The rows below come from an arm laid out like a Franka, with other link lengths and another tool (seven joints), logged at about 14 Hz.
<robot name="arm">
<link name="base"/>
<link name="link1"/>
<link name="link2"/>
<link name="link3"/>
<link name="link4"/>
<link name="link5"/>
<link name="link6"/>
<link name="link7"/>
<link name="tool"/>
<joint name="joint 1" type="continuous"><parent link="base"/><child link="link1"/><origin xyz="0.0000 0.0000 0.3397" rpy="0.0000 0.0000 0.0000"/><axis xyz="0 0 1"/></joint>
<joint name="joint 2" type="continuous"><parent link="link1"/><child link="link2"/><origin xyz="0.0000 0.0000 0.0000" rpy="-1.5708 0.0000 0.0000"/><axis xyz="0 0 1"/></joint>
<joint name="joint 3" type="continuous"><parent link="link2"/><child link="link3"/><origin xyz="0.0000 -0.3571 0.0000" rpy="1.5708 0.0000 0.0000"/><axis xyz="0 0 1"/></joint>
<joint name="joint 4" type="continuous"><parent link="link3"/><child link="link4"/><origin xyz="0.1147 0.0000 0.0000" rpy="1.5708 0.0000 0.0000"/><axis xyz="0 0 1"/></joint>
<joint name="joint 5" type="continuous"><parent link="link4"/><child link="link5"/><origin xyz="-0.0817 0.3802 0.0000" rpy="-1.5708 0.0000 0.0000"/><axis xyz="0 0 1"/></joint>
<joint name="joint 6" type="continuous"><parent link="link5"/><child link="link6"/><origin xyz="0.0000 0.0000 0.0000" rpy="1.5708 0.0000 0.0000"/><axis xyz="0 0 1"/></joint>
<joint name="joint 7" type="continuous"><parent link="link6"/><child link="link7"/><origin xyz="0.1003 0.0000 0.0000" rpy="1.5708 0.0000 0.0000"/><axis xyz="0 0 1"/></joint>
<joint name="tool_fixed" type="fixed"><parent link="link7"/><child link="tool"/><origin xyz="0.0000 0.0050 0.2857" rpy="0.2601 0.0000 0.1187"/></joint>
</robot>
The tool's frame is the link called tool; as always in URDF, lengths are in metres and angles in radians. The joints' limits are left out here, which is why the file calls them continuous.
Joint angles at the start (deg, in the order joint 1, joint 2, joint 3, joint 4, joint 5, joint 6, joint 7):
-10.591, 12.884, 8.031, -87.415, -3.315, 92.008, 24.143
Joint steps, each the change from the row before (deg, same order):
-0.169, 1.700, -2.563, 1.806, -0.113, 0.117, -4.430
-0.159, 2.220, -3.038, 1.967, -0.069, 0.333, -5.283
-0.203, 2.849, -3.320, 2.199, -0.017, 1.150, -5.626
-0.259, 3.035, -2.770, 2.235, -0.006, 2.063, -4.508
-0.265, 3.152, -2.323, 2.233, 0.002, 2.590, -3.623
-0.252, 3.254, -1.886, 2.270, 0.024, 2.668, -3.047
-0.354, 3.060, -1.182, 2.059, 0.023, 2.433, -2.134
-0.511, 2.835, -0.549, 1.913, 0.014, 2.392, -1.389
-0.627, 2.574, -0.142, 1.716, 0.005, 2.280, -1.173
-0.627, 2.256, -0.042, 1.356, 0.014, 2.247, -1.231
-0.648, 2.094, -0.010, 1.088, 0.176, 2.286, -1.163
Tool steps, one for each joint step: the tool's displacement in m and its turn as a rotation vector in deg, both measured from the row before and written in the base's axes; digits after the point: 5 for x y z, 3 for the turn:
0.00775, -0.03123, -0.00538, 0.100, -0.032, 1.699
0.00740, -0.03675, -0.00998, 0.020, 0.192, 2.133
0.00972, -0.04143, -0.01467, -0.274, -0.115, 2.269
0.01298, -0.03771, -0.01564, -0.762, -0.799, 1.809
0.01455, -0.03414, -0.01648, -1.173, -1.114, 1.531
0.01472, -0.02961, -0.01751, -1.356, -1.055, 1.524
0.01340, -0.02263, -0.01780, -1.214, -0.866, 1.217
0.01339, -0.01736, -0.01706, -1.038, -1.000, 0.926
0.01240, -0.01393, -0.01620, -0.829, -1.007, 0.944
0.01050, -0.01235, -0.01534, -0.719, -0.936, 1.060
0.00906, -0.01141, -0.01564, -0.536, -0.942, 0.937

